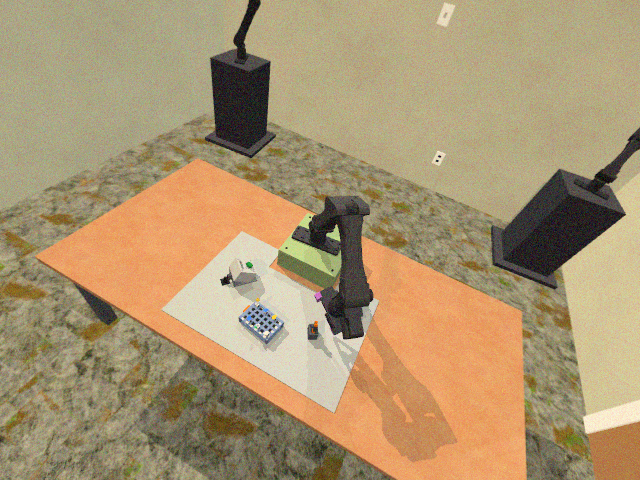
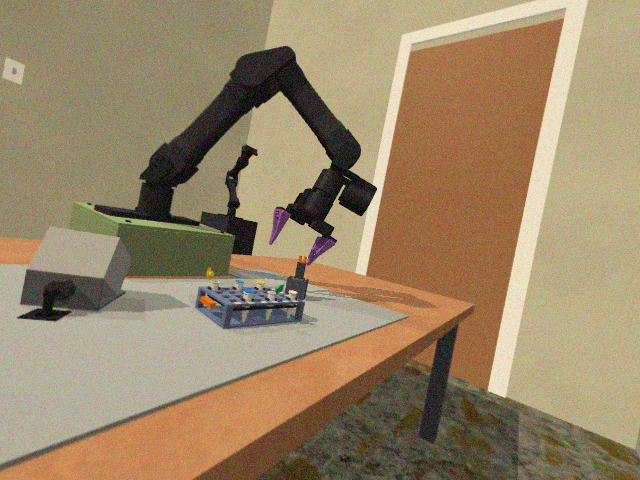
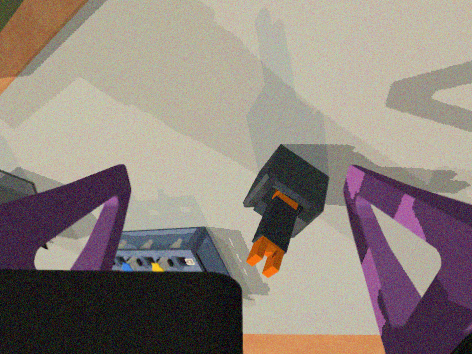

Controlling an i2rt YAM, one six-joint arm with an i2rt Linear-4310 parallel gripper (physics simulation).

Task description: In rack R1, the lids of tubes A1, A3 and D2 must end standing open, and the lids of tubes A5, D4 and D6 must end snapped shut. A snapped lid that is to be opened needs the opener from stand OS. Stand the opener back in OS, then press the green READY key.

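Seen in the pictures: gripper, fingertip midpoint: (image 1: 324,314) (image 2: 288,255) (image 3: 237,177); arm's base, link origin: (image 1: 316,241) (image 2: 152,218).
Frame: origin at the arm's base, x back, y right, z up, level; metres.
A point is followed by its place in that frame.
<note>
My gripper (image 2: 289,254) @(x -0.280, y -0.145, z -0.020 m) (image 3: 237,177) @(x -0.280, y -0.145, z -0.020 m) is open, with its purple fingers spread and nothing between them; it hangs above and beside the opener. The opener (image 1: 315,324) @(x -0.331, y -0.130, z -0.017 m) (image 2: 300,269) @(x -0.328, y -0.127, z -0.041 m) (image 3: 275,227) @(x -0.323, y -0.135, z -0.038 m), dark with orange prongs, stands upright in the dark stand OS (image 1: 312,334) @(x -0.344, y -0.133, z -0.062 m) (image 2: 296,288) @(x -0.334, y -0.118, z -0.079 m) (image 3: 306,184) @(x -0.324, y -0.146, z -0.076 m). The blue rack R1 (image 1: 266,339) @(x -0.423, y -0.004, z -0.070 m) (image 2: 225,318) @(x -0.395, y 0.116, z -0.087 m) (image 3: 202,240) @(x -0.349, y -0.027, z -0.088 m) holds tubes with white, blue, yellow, green and orange parts. A yellow lid (image 2: 210,272) @(x -0.322, y 0.089, z -0.047 m) stands up at one corner, and a green lid (image 2: 279,288) @(x -0.413, y 0.046, z -0.049 m) is tilted up. Tube labels are too small to read. The green READY key (image 1: 249,264) @(x -0.214, y 0.182, z -0.029 m) is on the grey console.
The grey console (image 1: 238,274) @(x -0.270, y 0.193, z -0.031 m) (image 2: 77,258) @(x -0.257, y 0.220, z -0.045 m) stands on the grey mat (image 1: 206,304) @(x -0.390, y 0.247, z -0.100 m) (image 2: 129,372) @(x -0.431, y 0.240, z -0.099 m), with a small black fixture (image 1: 225,280) @(x -0.281, y 0.242, z -0.089 m) (image 2: 50,299) @(x -0.283, y 0.245, z -0.082 m) beside it. The green arm base (image 1: 305,260) @(x -0.110, y 0.002, z -0.007 m) (image 2: 170,248) @(x -0.117, y 0.021, z -0.047 m) is behind the mat. Two dark pedestals with arms stand off the table.
</note>
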